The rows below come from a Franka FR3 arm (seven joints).
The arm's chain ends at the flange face. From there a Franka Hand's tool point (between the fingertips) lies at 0.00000 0.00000 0.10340 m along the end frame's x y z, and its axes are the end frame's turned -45 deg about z.
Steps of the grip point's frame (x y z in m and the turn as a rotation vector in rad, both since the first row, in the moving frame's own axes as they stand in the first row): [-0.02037, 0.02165, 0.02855, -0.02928, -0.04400, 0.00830]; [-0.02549, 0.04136, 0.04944, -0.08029, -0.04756, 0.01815]
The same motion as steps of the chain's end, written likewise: [0.00200, 0.02436, 0.02869, -0.05182, -0.01041, 0.00830]; [0.00892, 0.03791, 0.04989, -0.09040, 0.02314, 0.01815]
